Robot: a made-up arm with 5 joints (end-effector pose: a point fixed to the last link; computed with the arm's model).
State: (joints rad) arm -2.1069 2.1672 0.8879 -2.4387 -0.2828
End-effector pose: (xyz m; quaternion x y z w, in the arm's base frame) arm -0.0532 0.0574 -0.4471 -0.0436 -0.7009 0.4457 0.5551
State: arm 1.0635 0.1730 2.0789 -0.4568 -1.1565
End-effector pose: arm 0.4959 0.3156 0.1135 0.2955 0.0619 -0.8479 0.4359
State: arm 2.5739 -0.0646 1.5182 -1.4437 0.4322
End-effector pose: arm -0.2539 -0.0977 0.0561 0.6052 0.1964 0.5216 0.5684
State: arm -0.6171 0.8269 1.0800 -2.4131 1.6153
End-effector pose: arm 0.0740 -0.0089 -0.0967 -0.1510 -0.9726 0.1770 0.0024
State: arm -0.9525 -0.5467 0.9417 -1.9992 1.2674
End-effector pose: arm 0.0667 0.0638 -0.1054 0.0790 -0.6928 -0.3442 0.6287
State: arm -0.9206 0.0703 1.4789 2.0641 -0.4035
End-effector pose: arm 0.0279 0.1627 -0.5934 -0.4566 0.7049 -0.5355 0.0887
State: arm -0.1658 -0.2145 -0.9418 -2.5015 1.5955
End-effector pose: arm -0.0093 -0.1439 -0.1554 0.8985 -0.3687 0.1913 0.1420
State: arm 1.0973 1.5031 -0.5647 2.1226 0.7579
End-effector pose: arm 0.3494 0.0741 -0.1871 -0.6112 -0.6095 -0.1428 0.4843
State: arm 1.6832 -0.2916 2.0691 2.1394 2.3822
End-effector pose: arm 0.1226 0.0027 -0.2229 -0.2053 0.9067 0.2724 0.2481
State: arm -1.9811 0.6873 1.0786 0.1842 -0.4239
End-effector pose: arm 0.1318 -0.5387 0.0067 0.1012 0.2421 0.9483 0.1786
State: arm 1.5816 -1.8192 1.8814 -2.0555 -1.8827
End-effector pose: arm 0.1349 0.3569 -0.0672 0.1852 0.0101 -0.7571 0.6265
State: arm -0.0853 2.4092 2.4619 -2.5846 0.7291
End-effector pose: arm -0.1644 0.2208 0.0171 -0.1652 0.5179 0.0615 0.8371
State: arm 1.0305 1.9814 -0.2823 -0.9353 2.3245
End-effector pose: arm -0.0187 0.0137 0.0620 0.3132 0.6462 -0.4873 0.4968
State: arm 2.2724 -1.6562 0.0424 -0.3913 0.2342
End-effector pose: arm -0.2188 -0.1630 0.0596 -0.5520 0.4761 0.5839 0.3574
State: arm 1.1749 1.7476 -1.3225 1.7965 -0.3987
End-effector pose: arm 0.4461 0.3465 0.1370 -0.0017 -0.9723 -0.2308 0.0374
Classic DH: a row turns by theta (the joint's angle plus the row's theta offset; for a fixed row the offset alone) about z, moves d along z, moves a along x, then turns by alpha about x. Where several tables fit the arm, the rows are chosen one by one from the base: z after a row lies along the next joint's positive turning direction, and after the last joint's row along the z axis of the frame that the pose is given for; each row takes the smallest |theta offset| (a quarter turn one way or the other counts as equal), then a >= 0, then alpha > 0; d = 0 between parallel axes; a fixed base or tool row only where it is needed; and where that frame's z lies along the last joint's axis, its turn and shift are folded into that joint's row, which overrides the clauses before.
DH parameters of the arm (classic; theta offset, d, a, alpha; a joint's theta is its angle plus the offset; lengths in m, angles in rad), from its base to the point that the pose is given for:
joint 1: 0 -0.1022 -0.0044 1.5708
joint 2: 0 0.0577 0.0939 1.5708
joint 3: -1.5708 0.0907 0.0187 1.5708
joint 4: 0 0.0188 0.2782 1.5708
joint 5: 1.1921 0 0.2545 0
tool (fixed): -2.7629 -0.0239 0 0

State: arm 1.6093 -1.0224 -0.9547 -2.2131 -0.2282
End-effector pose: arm 0.3568 0.3058 -0.0834 0.0420 0.9660 -0.0683 0.2457
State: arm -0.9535 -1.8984 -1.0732 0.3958 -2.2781
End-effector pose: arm 0.1245 0.3480 0.1136 -0.1415 0.6841 -0.5912 0.4031
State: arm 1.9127 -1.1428 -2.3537 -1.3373 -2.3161
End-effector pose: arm -0.0626 0.1796 0.1494 -0.8577 0.1734 0.4823 0.0412
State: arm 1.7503 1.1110 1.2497 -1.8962 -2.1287
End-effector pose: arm 0.3080 -0.2153 0.0967 0.3427 0.9254 0.0281 0.1594
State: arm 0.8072 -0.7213 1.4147 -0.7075 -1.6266
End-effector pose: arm 0.4277 0.3318 -0.2813 -0.0276 0.0435 -0.9058 0.4206
